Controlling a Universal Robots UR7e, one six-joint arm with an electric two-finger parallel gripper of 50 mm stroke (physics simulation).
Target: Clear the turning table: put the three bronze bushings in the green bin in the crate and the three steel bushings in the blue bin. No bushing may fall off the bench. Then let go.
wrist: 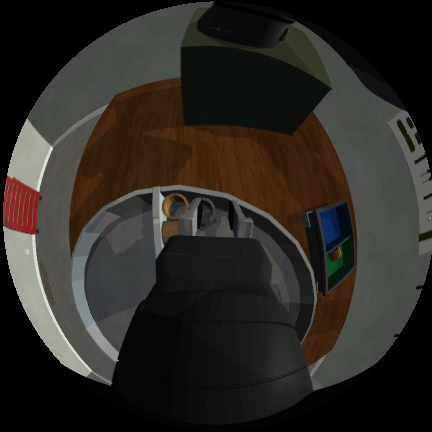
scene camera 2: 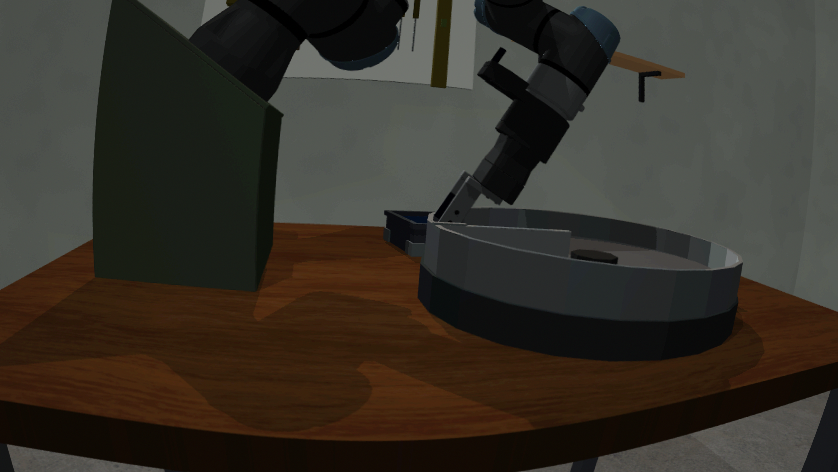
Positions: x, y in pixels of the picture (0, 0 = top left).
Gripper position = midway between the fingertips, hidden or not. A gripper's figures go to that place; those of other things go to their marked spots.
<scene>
My gripper (wrist: 215, 208): 17 cm from the lens. A turning table (wrist: 112, 269) is 24 cm from the lens. A crate (wrist: 327, 227): 38 cm from the lens. The marked spots on the turning table and the crate are 44 cm apart.
</scene>
